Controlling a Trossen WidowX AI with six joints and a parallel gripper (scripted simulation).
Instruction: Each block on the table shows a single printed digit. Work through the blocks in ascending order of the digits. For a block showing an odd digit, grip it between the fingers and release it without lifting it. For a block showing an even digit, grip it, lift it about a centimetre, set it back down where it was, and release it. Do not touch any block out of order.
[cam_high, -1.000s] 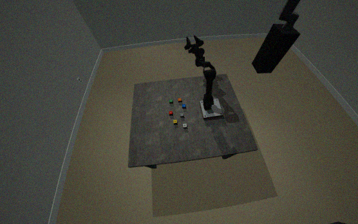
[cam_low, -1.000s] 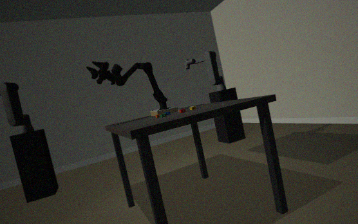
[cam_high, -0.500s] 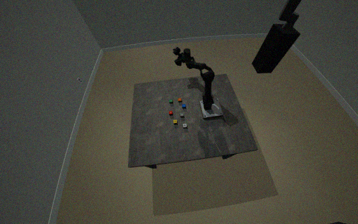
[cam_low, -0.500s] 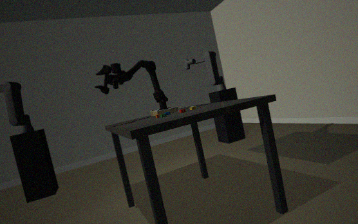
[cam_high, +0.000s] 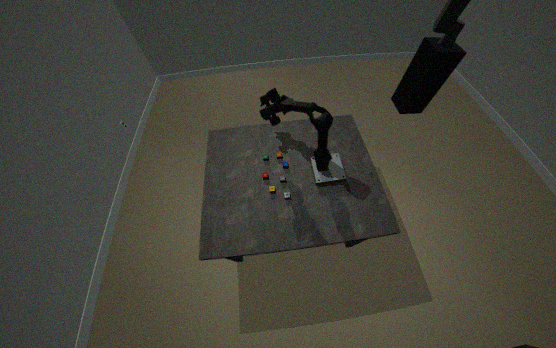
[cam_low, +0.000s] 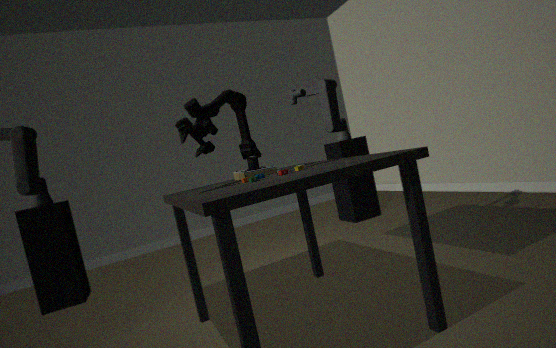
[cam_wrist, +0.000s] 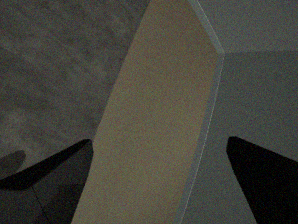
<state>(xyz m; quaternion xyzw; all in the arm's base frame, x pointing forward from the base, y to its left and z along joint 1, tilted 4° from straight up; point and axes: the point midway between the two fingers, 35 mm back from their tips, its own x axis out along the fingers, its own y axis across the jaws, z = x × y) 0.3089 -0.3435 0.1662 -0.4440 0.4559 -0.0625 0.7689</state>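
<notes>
The yellow block lies 470 mm to the left of my gripper tip, 170 mm below it and 20 mm behind it. Round my gripper tip: green block 230 mm to the left, 170 mm below, 10 mm ahead; orange block 230 mm to the left, 170 mm below, 80 mm behind; blue block 300 mm to the left, 170 mm below, 110 mm behind.
</notes>
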